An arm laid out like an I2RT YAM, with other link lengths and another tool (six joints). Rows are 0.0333 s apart.
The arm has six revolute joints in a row. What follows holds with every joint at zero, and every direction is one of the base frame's. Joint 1 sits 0.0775 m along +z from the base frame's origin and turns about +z. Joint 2 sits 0.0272 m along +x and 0.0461 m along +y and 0.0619 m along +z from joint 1 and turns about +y. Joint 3 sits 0.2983 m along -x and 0.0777 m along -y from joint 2 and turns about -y. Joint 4 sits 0.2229 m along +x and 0.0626 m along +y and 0.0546 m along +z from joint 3 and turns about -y. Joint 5 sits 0.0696 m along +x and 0.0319 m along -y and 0.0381 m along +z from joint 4 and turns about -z. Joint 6 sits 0.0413 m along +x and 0.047 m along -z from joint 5 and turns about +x. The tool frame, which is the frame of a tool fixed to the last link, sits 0.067 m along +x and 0.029 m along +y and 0.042 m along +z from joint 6; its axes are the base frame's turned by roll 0.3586, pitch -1.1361 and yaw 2.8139 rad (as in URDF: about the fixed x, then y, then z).
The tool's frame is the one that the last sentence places.
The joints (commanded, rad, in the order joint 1, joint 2, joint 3, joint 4, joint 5, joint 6), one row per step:
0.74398 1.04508 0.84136 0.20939 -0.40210 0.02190
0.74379 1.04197 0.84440 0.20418 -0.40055 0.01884
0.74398 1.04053 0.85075 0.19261 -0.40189 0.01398
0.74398 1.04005 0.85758 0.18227 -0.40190 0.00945
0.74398 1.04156 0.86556 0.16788 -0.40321 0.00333
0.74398 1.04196 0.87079 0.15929 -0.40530 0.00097
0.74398 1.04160 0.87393 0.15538 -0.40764 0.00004
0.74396 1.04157 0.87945 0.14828 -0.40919 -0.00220
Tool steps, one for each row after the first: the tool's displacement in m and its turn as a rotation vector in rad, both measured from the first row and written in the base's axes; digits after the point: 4 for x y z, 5 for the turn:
-0.0006 -0.0006 0.0010 -0.00062 -0.00347 -0.00176
-0.0012 -0.0007 0.0018 -0.00519 -0.00513 -0.00024
-0.0014 -0.0007 0.0028 -0.00911 -0.00702 -0.00023
-0.0014 -0.0002 0.0031 -0.01698 -0.00678 0.00113
-0.0016 0.0000 0.0036 -0.02047 -0.00616 0.00326
-0.0020 0.0000 0.0043 -0.02110 -0.00672 0.00561
-0.0023 0.0000 0.0052 -0.02304 -0.00762 0.00716

